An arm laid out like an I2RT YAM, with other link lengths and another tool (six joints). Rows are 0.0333 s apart.
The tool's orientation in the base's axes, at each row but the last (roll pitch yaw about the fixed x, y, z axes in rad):
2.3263, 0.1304, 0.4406
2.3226, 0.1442, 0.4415
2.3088, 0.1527, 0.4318
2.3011, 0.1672, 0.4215
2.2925, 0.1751, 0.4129
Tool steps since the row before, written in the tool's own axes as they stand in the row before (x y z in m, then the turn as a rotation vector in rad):
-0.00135, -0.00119, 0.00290, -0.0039, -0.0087, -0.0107
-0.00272, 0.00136, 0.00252, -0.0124, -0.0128, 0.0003
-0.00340, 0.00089, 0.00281, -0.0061, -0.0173, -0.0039
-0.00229, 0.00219, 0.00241, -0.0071, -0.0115, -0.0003
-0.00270, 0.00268, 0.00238, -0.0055, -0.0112, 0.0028
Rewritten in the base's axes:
-0.00099, -0.00190, -0.00265, -0.0092, 0.0108, 0.0015
-0.00134, -0.00370, -0.00033, -0.0160, 0.0019, -0.0077
-0.00210, -0.00392, -0.00070, -0.0130, 0.0100, -0.0091
-0.00072, -0.00389, 0.00040, -0.0109, 0.0038, -0.0071
-0.00094, -0.00429, 0.00090, -0.0087, 0.0020, -0.0091

